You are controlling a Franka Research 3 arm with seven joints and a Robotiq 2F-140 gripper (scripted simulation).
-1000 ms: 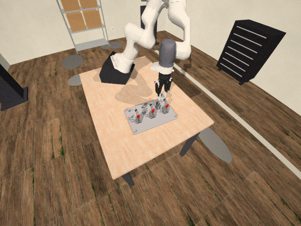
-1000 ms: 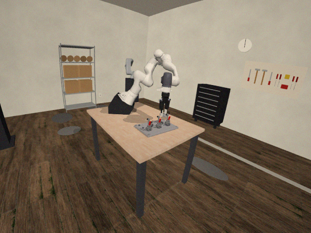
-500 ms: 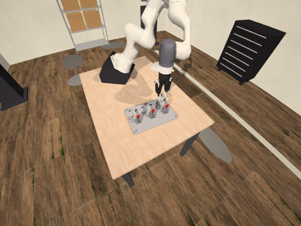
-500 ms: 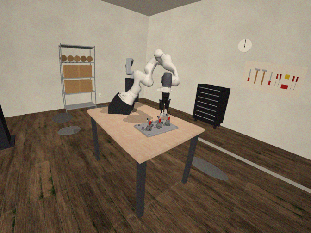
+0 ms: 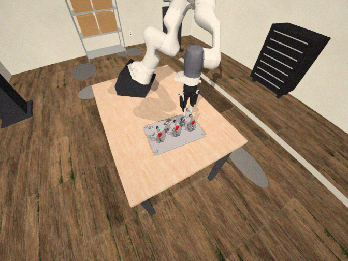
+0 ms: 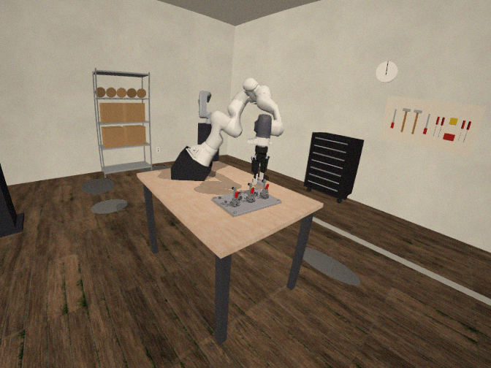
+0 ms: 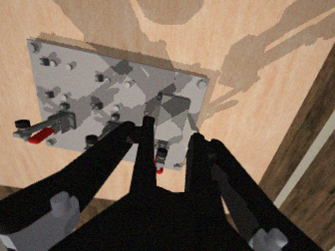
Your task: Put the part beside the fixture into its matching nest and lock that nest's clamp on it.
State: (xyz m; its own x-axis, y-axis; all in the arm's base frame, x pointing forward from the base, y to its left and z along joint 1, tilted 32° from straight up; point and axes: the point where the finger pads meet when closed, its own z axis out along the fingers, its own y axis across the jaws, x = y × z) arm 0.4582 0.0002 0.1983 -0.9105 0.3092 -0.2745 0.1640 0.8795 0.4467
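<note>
My gripper is now 12 cm to the left of the plate, 11 cm above it and 3 cm short of it. Also, from my hand: grey block: 3 cm below.
</note>
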